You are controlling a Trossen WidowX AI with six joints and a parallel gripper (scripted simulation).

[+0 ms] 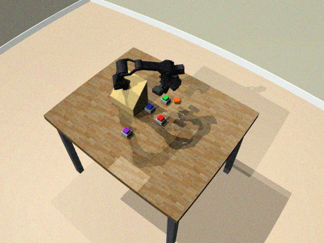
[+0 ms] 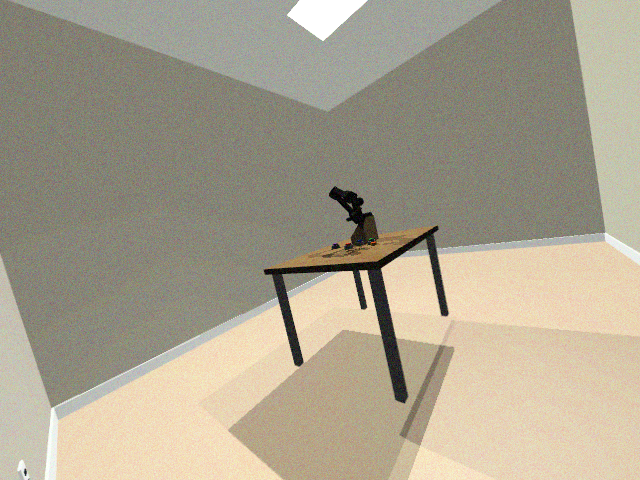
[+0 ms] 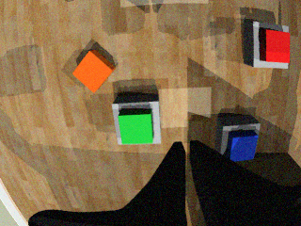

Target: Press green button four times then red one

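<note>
The red button is 40 mm ahead of my gripper tip, 110 mm to the right of it and 90 mm below it. From my gripper tip the other things lie so: blue button 70 mm behind, 70 mm to the right, 90 mm below; green button 30 mm behind, 40 mm to the left, 90 mm below; orange block 30 mm ahead, 80 mm to the left, 120 mm below.
</note>
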